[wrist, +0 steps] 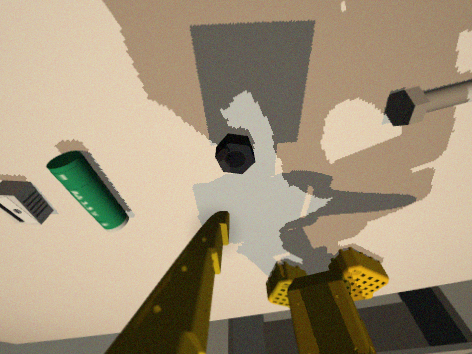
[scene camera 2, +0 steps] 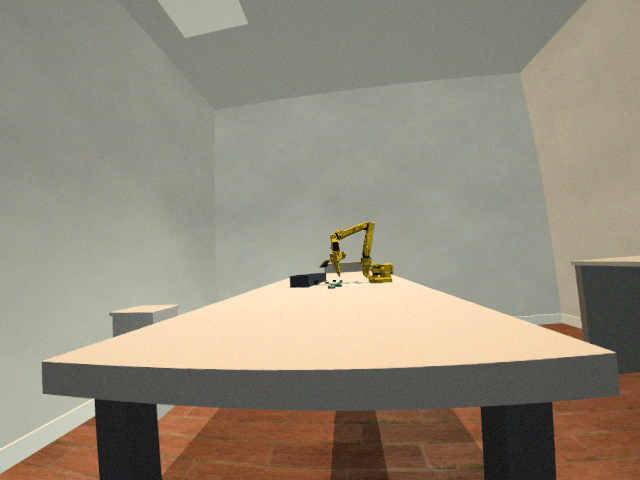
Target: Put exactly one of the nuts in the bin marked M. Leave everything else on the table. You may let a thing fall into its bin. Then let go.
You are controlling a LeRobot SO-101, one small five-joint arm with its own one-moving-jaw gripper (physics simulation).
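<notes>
A black hex nut lies on the table in the wrist view, just beyond the jaw tips and apart from them, at the edge of the arm's shadow. My gripper is open and empty, low above the table, with a wide gap between its jaws. The dark bins stand left of the gripper in the scene view; their letters are not readable there, so I cannot tell which is M. The bins do not show in the wrist view. The other nuts cannot be made out clearly.
In the wrist view, a green battery lies left of the nut, with a small grey-and-white sharpener-like block farther left. A grey bolt lies to the upper right. The table's edge runs along the bottom of the wrist view.
</notes>
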